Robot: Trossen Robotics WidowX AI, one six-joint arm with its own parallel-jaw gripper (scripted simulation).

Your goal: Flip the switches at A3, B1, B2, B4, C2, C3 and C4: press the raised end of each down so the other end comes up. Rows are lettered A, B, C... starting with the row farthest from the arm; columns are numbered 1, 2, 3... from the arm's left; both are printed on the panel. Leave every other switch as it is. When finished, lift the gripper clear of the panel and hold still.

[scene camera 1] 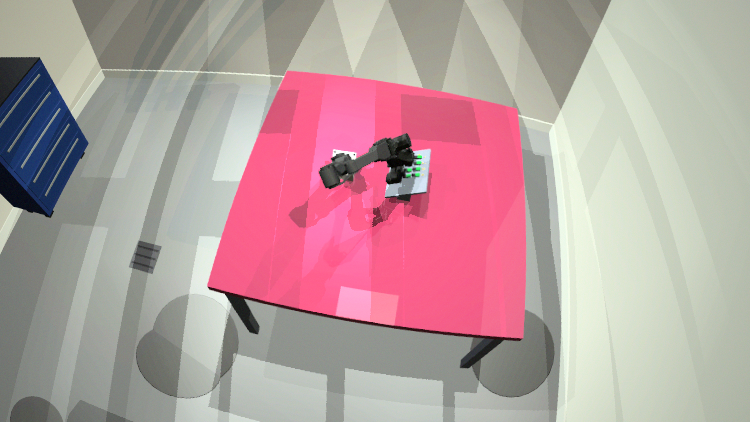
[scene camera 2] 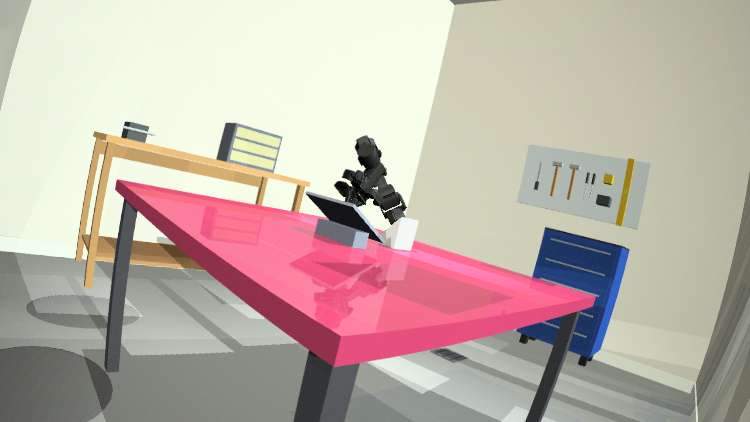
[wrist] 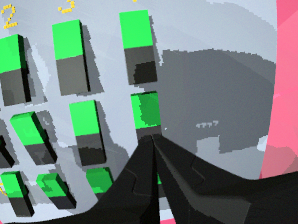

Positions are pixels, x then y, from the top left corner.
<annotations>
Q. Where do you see a rocker switch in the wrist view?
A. At 146,112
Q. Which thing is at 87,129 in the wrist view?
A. A rocker switch.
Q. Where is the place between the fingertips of my gripper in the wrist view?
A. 151,142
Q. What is my gripper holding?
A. Nothing.
</annotations>
